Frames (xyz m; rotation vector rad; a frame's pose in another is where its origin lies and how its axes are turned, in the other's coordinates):
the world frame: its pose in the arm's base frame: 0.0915 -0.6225 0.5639 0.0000 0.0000 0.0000
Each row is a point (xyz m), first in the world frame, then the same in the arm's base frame.
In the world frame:
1: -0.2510 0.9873 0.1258
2: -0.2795 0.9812 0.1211
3: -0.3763 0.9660 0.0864
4: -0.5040 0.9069 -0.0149
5: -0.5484 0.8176 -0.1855
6: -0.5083 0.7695 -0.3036
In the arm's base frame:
1: -0.1595 0.3648 0.6897
2: -0.1880 0.3587 0.6850
3: -0.2848 0.3435 0.6503
4: -0.4125 0.2844 0.5490
5: -0.4569 0.1951 0.3784
6: -0.4168 0.1470 0.2603

